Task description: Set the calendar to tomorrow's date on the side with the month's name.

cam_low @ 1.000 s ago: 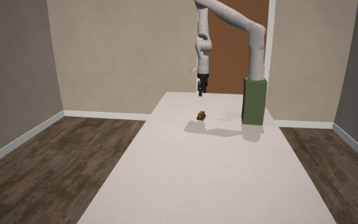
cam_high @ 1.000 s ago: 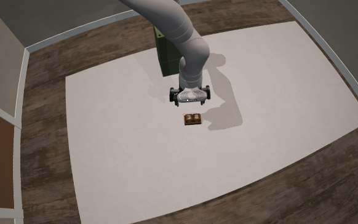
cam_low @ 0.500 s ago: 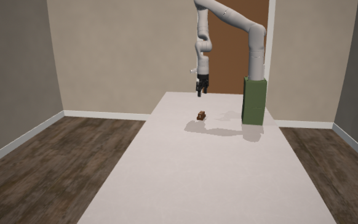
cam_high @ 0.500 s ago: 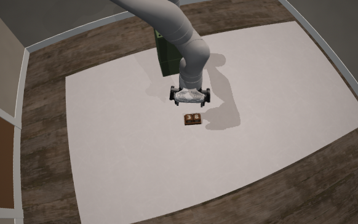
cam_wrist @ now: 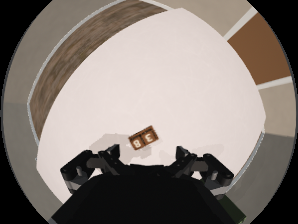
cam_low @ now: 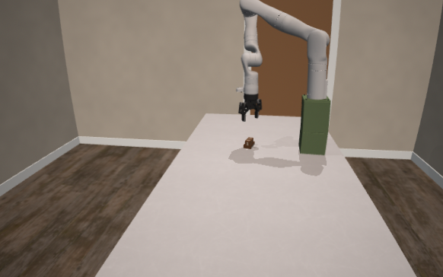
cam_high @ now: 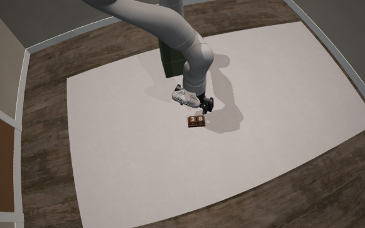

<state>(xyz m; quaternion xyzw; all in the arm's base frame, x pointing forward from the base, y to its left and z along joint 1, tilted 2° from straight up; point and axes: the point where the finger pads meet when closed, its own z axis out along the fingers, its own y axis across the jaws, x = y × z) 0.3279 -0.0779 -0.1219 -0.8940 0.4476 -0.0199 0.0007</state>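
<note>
The cube lies 13 cm below my hand, 3 cm to the left of it and 1 cm ahead of it. Round my hand: brown tray (14 cm below, 2 cm to the left).
</note>
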